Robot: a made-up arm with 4 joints.
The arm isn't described. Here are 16 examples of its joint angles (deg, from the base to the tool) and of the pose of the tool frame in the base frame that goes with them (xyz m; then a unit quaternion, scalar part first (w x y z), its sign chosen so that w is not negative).
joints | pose
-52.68 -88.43 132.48 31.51 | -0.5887 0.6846 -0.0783 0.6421 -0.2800 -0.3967 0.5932
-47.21 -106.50 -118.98 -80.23 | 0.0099 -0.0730 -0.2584 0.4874 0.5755 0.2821 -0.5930
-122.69 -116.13 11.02 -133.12 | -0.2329 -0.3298 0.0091 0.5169 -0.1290 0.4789 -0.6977
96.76 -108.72 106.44 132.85 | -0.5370 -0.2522 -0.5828 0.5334 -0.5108 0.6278 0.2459
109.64 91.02 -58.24 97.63 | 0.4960 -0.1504 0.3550 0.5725 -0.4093 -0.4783 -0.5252
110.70 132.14 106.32 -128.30 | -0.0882 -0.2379 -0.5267 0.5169 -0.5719 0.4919 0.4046
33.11 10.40 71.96 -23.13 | -0.3116 0.6785 -0.2146 0.7359 -0.3329 0.1240 0.5765
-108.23 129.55 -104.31 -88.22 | -0.1333 0.1055 -0.1916 0.3816 -0.6581 0.2537 0.5975
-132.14 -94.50 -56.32 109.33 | -0.6416 0.1962 -0.1044 0.6037 -0.3373 0.5713 0.4420
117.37 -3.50 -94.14 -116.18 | -0.1863 -0.0413 0.3672 0.2867 0.6179 0.0284 0.7316
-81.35 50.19 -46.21 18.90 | 0.5783 0.2268 0.1336 0.6618 0.5326 0.5178 -0.1017
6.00 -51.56 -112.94 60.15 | -0.5787 -0.2575 0.3138 0.2779 0.5492 -0.6110 -0.4979
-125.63 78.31 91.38 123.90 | 0.4356 -0.2509 0.6524 0.6800 -0.1873 -0.4326 -0.5615
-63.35 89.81 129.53 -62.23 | -0.0990 -0.2255 0.5690 0.2957 0.6415 -0.4322 0.5606
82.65 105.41 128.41 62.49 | 0.5944 0.2129 -0.3521 0.3850 0.6591 0.6242 -0.1669
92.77 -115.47 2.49 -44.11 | -0.3114 0.2055 -0.4882 0.1790 -0.5031 -0.7655 0.3589
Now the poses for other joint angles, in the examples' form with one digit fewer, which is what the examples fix.
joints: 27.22 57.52 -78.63 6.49
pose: 0.447 -0.269 -0.082 0.612 -0.422 0.195 -0.639
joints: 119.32 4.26 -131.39 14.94
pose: -0.110 0.468 0.238 0.225 -0.346 -0.833 -0.368
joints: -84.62 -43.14 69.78 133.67
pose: -0.145 -0.422 0.616 0.052 -0.790 0.054 -0.609
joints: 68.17 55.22 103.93 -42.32
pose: -0.291 0.514 -0.299 0.611 -0.240 0.434 0.616
